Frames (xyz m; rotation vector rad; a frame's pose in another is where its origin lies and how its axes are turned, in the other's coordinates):
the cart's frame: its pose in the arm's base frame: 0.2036 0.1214 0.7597 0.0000 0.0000 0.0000
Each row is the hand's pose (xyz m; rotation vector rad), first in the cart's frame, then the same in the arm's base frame.
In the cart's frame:
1: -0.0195 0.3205 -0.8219 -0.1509 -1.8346 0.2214
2: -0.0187 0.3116 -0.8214 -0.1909 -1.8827 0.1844
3: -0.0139 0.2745 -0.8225 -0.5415 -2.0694 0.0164
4: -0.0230 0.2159 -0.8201 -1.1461 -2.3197 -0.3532
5: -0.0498 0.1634 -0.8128 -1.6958 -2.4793 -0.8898
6: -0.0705 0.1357 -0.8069 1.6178 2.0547 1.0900
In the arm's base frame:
1: 0.1841 0.4419 -0.0622 -0.1509 -1.8346 0.2214
2: 0.1849 0.4330 -0.0617 -0.1909 -1.8827 0.1844
3: 0.1897 0.3959 -0.0628 -0.5415 -2.0694 0.0164
4: 0.1806 0.3373 -0.0604 -1.1461 -2.3197 -0.3532
5: 0.1538 0.2848 -0.0531 -1.6958 -2.4793 -0.8898
6: 0.1331 0.2571 -0.0472 1.6178 2.0547 1.0900

